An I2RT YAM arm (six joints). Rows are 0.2 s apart.
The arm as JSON. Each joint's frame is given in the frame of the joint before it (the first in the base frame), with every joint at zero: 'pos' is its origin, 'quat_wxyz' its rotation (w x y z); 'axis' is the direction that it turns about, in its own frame. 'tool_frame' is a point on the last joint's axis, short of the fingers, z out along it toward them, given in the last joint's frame.
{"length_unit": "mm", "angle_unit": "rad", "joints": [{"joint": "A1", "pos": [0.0, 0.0, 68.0], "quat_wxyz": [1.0, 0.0, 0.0, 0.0], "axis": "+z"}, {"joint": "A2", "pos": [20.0, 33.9, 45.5], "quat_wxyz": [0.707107, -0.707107, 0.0, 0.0], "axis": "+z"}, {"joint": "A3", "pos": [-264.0, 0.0, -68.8], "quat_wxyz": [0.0, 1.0, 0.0, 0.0], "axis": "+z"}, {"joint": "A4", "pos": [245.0, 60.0, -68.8], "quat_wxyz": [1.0, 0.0, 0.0, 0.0], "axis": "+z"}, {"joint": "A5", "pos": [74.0, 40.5, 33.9], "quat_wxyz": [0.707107, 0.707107, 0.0, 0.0], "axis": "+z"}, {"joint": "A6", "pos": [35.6, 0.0, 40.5], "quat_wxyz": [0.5, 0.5, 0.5, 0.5], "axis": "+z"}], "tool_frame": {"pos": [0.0, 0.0, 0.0], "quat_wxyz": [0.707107, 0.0, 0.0, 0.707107]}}
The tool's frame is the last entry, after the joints.
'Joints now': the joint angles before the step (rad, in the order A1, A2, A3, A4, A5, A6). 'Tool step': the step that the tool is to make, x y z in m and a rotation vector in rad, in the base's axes. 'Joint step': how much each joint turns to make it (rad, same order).
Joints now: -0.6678 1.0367 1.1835 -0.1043 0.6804 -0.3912
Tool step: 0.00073 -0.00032 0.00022 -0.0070 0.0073 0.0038
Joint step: 0.0004 0.0019 -0.0011 0.0095 -0.0038 -0.0127
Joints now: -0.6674 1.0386 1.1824 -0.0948 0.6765 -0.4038
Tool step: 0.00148 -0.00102 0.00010 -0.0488 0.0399 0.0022
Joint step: -0.0004 0.0004 -0.0206 0.0698 -0.0072 -0.0801
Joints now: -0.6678 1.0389 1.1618 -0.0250 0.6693 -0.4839
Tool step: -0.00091 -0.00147 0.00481 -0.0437 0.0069 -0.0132
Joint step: -0.0076 0.0031 -0.0008 0.0565 0.0008 -0.0496
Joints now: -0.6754 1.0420 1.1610 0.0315 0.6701 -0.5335
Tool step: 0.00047 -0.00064 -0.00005 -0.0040 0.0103 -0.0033
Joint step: -0.0008 0.0027 0.0000 0.0049 0.0010 -0.0126
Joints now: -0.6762 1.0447 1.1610 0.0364 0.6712 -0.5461
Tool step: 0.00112 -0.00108 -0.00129 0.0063 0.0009 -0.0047
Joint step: 0.0000 0.0049 0.0000 -0.0026 0.0053 0.0046
